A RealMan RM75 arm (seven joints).
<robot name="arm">
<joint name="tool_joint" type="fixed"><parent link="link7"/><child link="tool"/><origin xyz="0 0 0"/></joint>
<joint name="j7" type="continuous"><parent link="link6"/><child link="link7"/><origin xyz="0 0 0.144"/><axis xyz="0 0 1"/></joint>
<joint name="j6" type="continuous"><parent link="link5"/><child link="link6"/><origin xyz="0 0 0"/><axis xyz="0 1 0"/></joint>
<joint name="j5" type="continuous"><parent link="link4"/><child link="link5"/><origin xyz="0 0 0.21"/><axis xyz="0 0 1"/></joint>
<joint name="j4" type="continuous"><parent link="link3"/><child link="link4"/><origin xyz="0 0 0"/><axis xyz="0 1 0"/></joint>
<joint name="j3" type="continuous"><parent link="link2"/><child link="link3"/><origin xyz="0 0 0.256"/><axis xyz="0 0 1"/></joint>
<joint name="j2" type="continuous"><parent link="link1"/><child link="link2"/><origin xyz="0 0 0"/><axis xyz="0 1 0"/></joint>
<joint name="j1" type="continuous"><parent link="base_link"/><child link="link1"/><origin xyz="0 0 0.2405"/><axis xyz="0 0 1"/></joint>
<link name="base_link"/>
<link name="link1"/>
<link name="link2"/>
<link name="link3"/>
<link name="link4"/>
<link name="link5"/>
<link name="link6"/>
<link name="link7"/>
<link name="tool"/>
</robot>
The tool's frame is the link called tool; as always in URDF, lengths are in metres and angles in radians. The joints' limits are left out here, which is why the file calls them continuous.
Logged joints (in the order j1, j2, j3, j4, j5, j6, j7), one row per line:
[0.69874, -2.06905, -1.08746, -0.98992, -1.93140, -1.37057, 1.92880]
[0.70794, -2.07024, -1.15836, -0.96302, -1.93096, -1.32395, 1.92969]
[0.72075, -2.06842, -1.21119, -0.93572, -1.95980, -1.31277, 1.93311]
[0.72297, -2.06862, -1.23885, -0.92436, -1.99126, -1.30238, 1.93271]
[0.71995, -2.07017, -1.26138, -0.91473, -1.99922, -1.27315, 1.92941]
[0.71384, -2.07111, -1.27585, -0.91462, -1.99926, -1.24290, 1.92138]
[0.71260, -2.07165, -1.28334, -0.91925, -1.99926, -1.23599, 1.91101]
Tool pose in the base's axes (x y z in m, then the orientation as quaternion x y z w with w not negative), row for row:
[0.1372, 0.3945, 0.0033, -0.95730, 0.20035, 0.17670, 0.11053]
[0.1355, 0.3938, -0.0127, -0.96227, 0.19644, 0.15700, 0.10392]
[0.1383, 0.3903, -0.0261, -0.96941, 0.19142, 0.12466, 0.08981]
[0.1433, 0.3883, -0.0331, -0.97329, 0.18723, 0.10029, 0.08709]
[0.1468, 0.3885, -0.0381, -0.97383, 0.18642, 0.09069, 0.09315]
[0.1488, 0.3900, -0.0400, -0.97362, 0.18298, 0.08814, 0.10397]
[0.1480, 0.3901, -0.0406, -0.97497, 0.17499, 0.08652, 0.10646]
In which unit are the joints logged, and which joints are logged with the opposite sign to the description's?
The joints are logged in radians. Opposite sign: j2.
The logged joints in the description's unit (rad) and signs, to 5 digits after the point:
[0.69874, 2.06905, -1.08746, -0.98992, -1.93140, -1.37057, 1.92880]
[0.70794, 2.07024, -1.15836, -0.96302, -1.93096, -1.32395, 1.92969]
[0.72075, 2.06842, -1.21119, -0.93572, -1.95980, -1.31277, 1.93311]
[0.72297, 2.06862, -1.23885, -0.92436, -1.99126, -1.30238, 1.93271]
[0.71995, 2.07017, -1.26138, -0.91473, -1.99922, -1.27315, 1.92941]
[0.71384, 2.07111, -1.27585, -0.91462, -1.99926, -1.24290, 1.92138]
[0.71260, 2.07165, -1.28334, -0.91925, -1.99926, -1.23599, 1.91101]

